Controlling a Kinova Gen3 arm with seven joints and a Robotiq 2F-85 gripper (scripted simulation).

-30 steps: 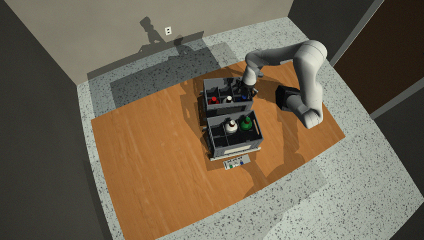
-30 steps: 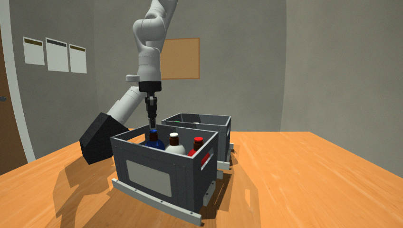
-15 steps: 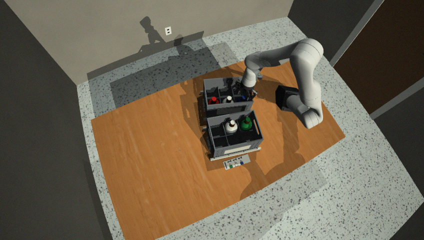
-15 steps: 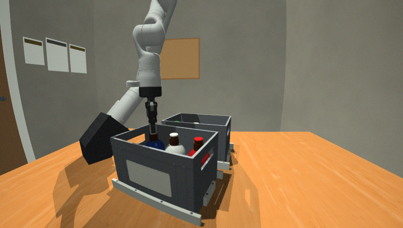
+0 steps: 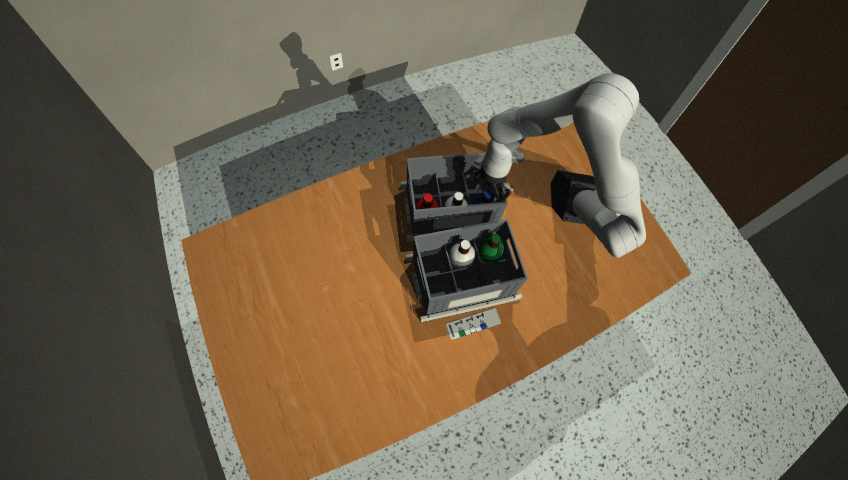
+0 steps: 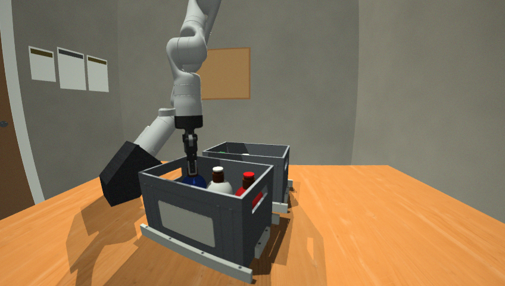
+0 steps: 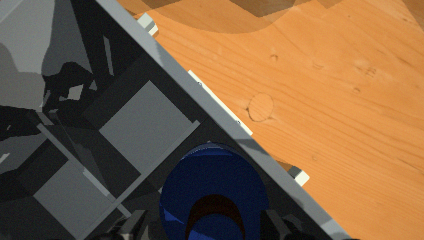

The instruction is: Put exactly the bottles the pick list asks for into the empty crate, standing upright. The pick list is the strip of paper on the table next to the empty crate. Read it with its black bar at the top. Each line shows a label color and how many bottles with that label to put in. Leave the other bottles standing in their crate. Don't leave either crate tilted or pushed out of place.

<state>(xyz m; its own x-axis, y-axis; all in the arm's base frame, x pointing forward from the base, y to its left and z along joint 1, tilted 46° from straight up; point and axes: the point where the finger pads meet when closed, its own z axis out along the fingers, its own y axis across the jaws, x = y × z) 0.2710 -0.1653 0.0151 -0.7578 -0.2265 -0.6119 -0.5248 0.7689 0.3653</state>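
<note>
My gripper is now 7 cm above the blue bottle. Round my hand: red bottle: 17 cm ahead, 3 cm to the right, 7 cm below; green bottle: 3 cm ahead, 15 cm to the left, 7 cm below; pick list: 14 cm ahead, 32 cm to the left, 16 cm below.
</note>
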